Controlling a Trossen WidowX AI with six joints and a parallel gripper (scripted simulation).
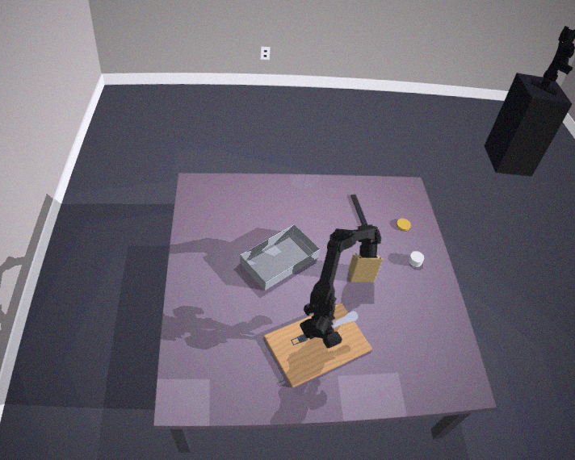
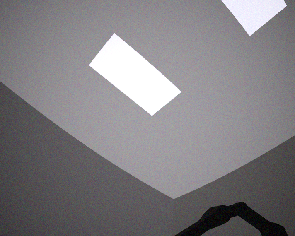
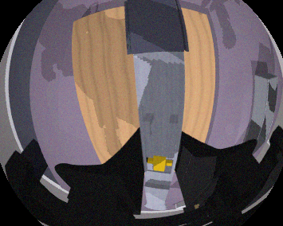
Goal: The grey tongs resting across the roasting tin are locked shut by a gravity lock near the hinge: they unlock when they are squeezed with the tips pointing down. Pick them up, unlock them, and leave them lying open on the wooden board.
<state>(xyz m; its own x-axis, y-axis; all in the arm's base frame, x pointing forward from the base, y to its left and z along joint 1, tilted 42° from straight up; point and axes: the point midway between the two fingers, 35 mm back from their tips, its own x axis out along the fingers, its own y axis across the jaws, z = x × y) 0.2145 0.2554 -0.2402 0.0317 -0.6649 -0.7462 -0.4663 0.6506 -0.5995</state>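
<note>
The wooden board lies 10 mm behind my gripper tip, 10 mm to the right of it and 80 mm below it. From my gripper tip the other things lie so: white cylinder (480 mm behind, 450 mm to the right, 70 mm below); then grey roasting tin (150 mm ahead, 410 mm to the right, 60 mm below); then yellow lock piece (40 mm above).
</note>
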